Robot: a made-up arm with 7 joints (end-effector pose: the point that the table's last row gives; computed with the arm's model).
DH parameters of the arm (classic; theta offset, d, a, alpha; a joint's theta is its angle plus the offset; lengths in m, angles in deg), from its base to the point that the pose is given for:
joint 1: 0 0.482 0 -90
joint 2: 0 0 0 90
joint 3: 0 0.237 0.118 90
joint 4: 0 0 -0.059 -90
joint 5: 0 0.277 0 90
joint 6: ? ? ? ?
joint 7: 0 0 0 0
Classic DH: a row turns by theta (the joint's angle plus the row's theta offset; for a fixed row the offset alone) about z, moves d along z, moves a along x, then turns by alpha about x.
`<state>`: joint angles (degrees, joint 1 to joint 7).
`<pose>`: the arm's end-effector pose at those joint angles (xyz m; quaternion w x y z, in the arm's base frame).
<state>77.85 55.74 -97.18 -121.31 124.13 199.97 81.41</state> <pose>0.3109 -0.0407 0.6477 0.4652 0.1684 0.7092 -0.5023</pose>
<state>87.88 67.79 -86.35 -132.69 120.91 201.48 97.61</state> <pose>0.3052 0.0396 0.5734 0.4625 0.1085 0.7105 -0.5191</pose>
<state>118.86 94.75 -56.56 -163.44 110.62 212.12 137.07</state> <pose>0.1777 0.1317 0.4354 0.5642 -0.0802 0.5175 -0.6383</pose>
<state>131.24 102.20 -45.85 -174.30 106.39 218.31 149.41</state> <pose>0.1253 0.1312 0.4129 0.6382 -0.1677 0.3824 -0.6467</pose>
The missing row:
joint 6: 0 0 0.106 90
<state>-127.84 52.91 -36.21 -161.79 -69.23 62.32 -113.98</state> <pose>-0.1783 0.0942 0.2661 0.9346 -0.1924 -0.1474 -0.2605</pose>
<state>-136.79 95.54 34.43 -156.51 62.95 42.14 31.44</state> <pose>0.2135 -0.0944 0.3001 0.8614 0.2002 -0.2873 0.3680</pose>
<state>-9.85 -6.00 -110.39 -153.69 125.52 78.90 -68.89</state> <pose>-0.1540 -0.3125 0.3981 0.2384 -0.1167 0.4935 -0.8283</pose>
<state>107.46 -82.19 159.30 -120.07 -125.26 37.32 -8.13</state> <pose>-0.1548 -0.2728 0.0947 0.2244 0.1305 0.3331 -0.9064</pose>
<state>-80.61 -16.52 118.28 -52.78 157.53 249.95 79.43</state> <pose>0.1853 0.2361 0.8021 0.4713 0.2654 0.8187 0.1927</pose>
